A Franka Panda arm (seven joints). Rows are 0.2 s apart.
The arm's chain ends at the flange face. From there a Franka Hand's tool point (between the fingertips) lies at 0.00 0.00 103.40 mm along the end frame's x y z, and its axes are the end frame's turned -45 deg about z.
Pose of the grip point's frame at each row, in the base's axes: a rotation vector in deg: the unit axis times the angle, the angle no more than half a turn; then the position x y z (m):
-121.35 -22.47 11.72 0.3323 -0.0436 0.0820
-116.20 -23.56 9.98 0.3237 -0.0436 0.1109
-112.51 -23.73 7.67 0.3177 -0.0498 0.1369
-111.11 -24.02 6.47 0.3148 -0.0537 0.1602
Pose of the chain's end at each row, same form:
-124.48 26.48 37.20 0.3628 -0.1248 0.1383
-119.84 23.38 37.12 0.3542 -0.1294 0.1599
-116.13 21.71 36.01 0.3465 -0.1391 0.1803
-114.77 20.86 35.25 0.3428 -0.1442 0.2016

